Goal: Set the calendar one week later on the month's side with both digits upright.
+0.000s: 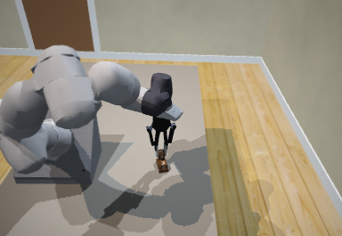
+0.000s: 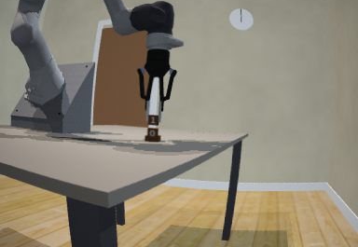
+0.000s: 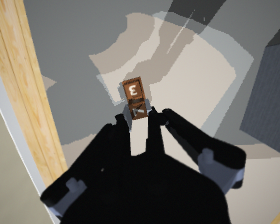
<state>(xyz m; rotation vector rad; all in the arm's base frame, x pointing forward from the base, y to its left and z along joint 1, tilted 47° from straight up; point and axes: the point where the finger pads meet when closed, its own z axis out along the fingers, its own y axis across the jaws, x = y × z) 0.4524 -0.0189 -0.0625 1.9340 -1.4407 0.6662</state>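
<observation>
The brown tray lies 10 mm ahead of my hand, 20 mm to the right of it and 80 mm below it.
</observation>
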